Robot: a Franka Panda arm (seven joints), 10 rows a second.
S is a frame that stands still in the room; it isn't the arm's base.
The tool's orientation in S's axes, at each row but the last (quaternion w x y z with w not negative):
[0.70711, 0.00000, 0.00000, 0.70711]
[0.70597, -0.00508, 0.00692, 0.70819]
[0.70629, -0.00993, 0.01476, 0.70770]
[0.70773, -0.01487, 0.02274, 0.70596]
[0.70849, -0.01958, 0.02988, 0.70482]
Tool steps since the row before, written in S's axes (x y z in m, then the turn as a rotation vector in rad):
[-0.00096, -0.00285, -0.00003, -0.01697, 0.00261, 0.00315]
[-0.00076, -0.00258, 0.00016, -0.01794, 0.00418, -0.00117]
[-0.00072, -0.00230, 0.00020, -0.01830, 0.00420, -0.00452]
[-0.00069, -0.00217, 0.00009, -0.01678, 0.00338, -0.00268]
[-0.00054, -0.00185, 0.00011, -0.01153, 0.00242, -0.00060]
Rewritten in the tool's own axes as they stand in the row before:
[-0.00285, 0.00096, -0.00003, 0.00261, 0.01697, 0.00315]
[-0.00258, 0.00077, 0.00011, 0.00426, 0.01792, -0.00115]
[-0.00230, 0.00073, 0.00011, 0.00439, 0.01826, -0.00449]
[-0.00217, 0.00068, -0.00003, 0.00348, 0.01676, -0.00268]
[-0.00186, 0.00053, -0.00003, 0.00240, 0.01153, -0.00060]

